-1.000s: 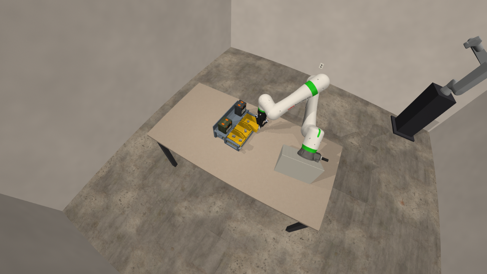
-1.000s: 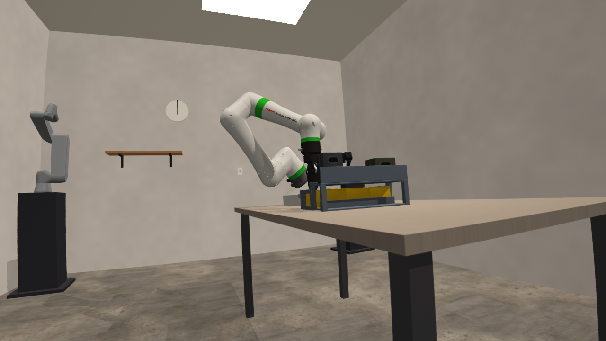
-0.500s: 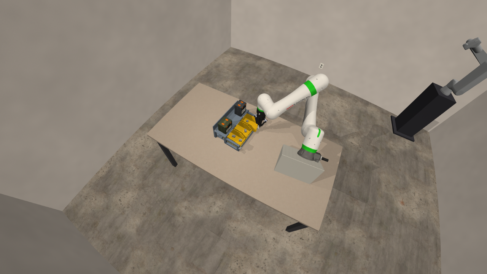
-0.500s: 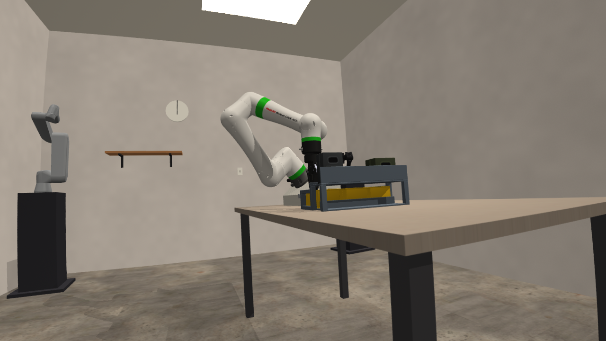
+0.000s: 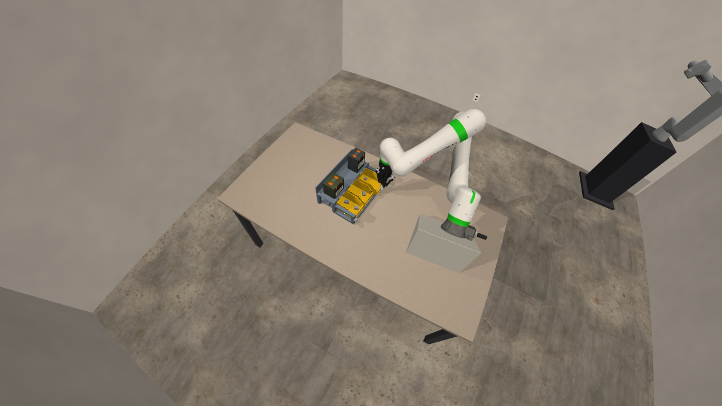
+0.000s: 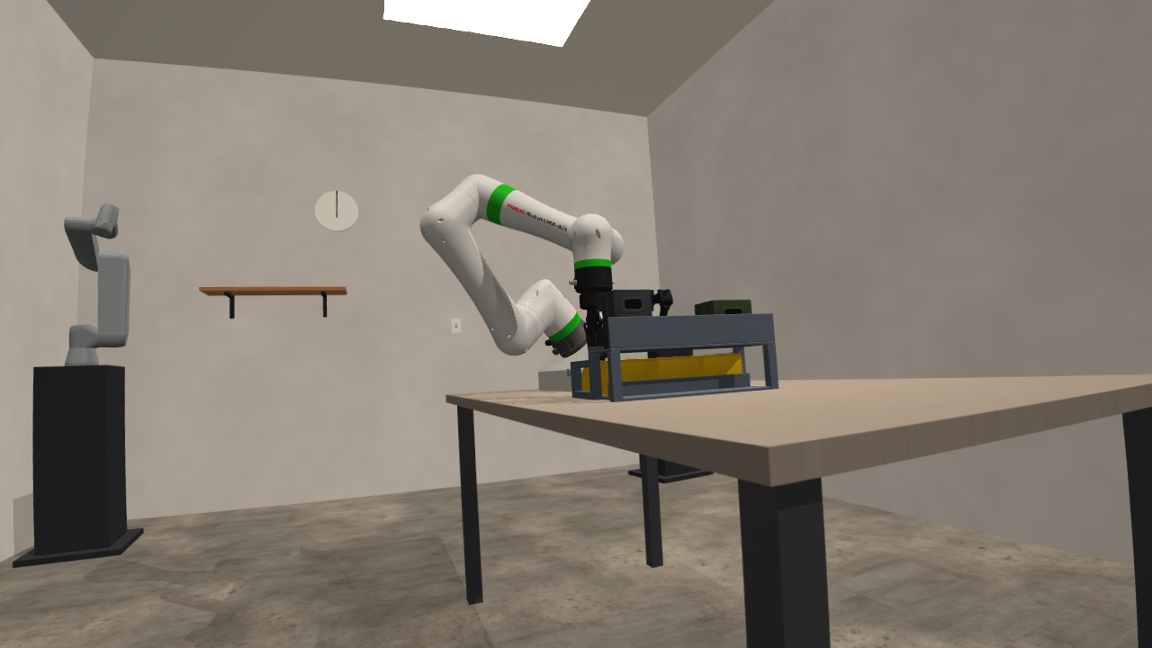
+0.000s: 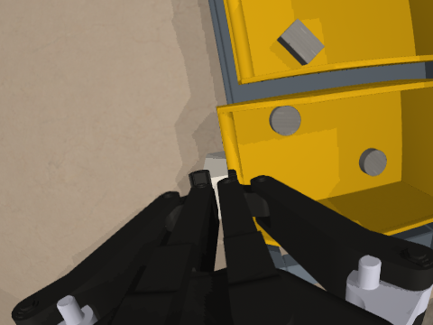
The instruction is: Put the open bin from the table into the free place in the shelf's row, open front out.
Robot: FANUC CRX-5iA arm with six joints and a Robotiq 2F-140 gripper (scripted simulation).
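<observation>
My gripper is now 4 cm short of the shelf lip, 11 cm to the right of it and 4 cm above it. Also, from my hand: grey shelf floor: 17 cm ahead, 8 cm to the left, 5 cm below.
</observation>
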